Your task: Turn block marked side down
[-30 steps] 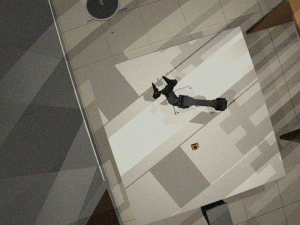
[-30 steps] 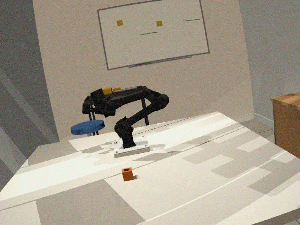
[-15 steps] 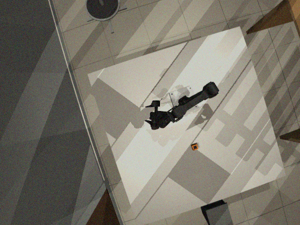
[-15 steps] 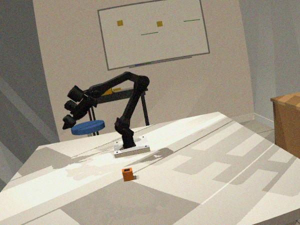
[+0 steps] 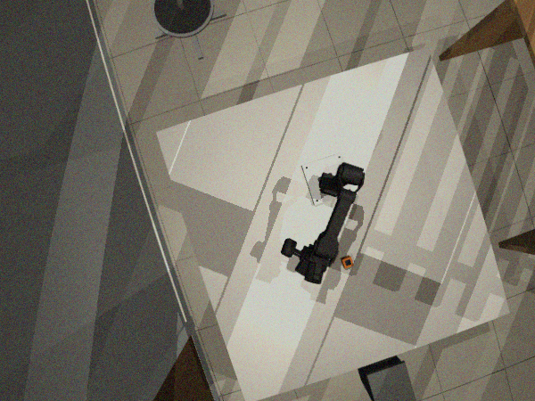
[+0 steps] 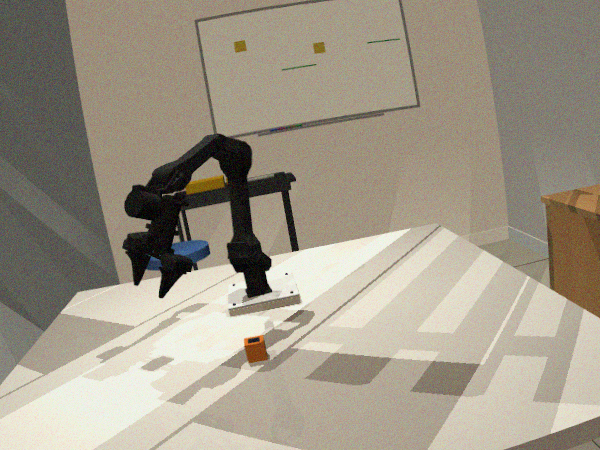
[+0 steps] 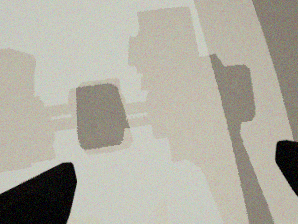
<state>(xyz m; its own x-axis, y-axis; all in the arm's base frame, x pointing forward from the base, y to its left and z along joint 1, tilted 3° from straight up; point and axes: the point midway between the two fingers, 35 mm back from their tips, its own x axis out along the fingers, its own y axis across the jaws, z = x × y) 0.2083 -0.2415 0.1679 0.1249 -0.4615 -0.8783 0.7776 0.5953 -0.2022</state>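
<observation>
The block lies 14 cm ahead of my gripper tip, 20 cm to the left of it and 12 cm below it.
</observation>
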